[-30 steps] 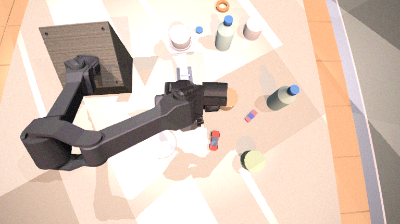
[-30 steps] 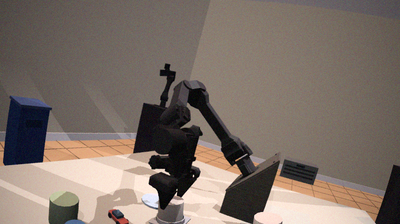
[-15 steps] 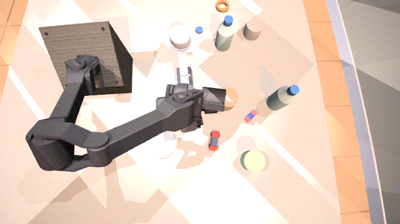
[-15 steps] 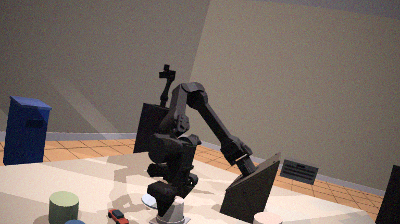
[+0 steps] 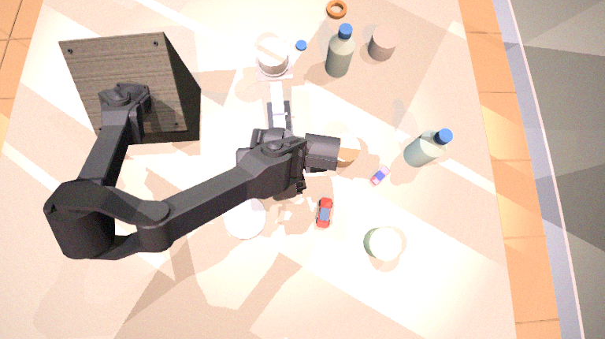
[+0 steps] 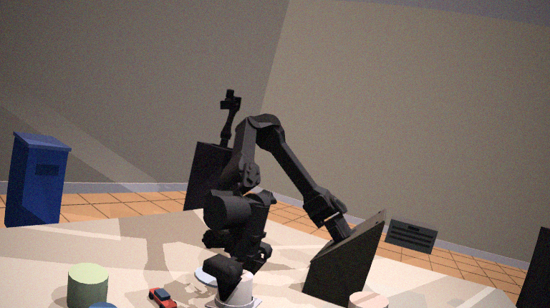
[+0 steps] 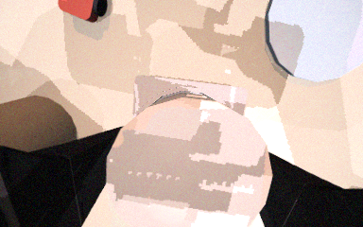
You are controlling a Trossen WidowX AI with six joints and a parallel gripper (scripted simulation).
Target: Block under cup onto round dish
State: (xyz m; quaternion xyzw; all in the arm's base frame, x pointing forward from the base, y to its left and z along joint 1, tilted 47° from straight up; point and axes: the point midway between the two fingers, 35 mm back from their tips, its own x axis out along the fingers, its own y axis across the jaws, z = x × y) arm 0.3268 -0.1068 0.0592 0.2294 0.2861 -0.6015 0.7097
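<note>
The teal block lies 10 mm below my gripper tip. Round my gripper tip: round dish: 90 mm behind, 110 mm to the right, 40 mm below; then red toy car: 100 mm ahead, 100 mm to the right, 30 mm below; then small balance: 20 mm behind, 140 mm to the left, 20 mm below.
</note>
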